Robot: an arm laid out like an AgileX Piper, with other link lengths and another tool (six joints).
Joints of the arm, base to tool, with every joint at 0 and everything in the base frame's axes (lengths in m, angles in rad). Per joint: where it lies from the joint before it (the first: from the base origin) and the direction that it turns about. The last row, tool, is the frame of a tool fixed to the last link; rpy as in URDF.
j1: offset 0 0 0.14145 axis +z
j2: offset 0 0 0 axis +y
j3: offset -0.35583 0 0.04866 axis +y
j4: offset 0.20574 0 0.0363 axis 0.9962 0 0.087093
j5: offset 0 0 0 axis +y
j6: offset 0.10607 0 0.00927 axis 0.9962 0 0.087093
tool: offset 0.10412 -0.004 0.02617 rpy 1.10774 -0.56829 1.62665
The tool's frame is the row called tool.
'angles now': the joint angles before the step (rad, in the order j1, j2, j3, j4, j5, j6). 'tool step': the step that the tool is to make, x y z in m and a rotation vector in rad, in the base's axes. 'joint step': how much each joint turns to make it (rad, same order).
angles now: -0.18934 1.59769 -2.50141 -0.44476 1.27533 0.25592
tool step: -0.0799 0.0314 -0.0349 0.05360 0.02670 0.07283
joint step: 0.00056 -0.34453 0.54025 0.06454 -0.14923 0.06035
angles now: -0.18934 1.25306 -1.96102 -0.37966 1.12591 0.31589
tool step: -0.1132 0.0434 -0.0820 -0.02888 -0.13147 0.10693
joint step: -0.00059 -0.50574 0.72957 0.03163 -0.36539 0.05780
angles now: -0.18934 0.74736 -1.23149 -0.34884 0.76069 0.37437
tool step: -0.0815 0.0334 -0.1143 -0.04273 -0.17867 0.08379
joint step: -0.00033 -0.47612 0.57789 -0.00083 -0.29450 0.04327
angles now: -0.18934 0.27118 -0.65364 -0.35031 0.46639 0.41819
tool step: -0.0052 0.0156 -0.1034 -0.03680 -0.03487 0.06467
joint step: -0.00012 -0.24131 0.40307 -0.01399 -0.21499 0.01186
